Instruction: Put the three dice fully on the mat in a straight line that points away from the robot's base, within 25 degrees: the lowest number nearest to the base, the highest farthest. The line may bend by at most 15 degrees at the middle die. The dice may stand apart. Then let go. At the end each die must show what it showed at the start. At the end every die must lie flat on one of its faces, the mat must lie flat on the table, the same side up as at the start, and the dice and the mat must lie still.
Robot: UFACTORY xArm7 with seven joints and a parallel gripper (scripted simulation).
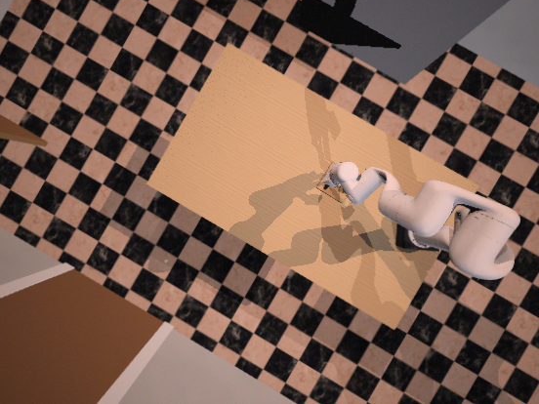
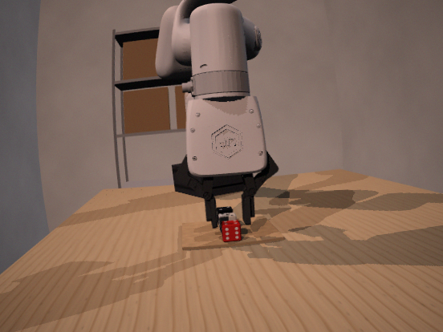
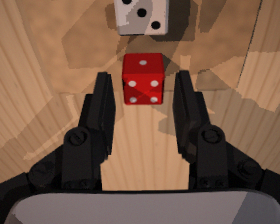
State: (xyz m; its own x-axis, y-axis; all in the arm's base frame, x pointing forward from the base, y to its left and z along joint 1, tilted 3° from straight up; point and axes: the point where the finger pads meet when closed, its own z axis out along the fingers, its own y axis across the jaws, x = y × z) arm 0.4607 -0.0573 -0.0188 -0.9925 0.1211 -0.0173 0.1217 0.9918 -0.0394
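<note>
The red die is 3 cm below my hand. Also, from my hand: white die 5 cm behind, 1 cm to the left, 3 cm below; then thin mat 5 cm behind, 1 cm to the left, 4 cm below; then black die 10 cm behind, 1 cm to the left, 3 cm below.
</note>
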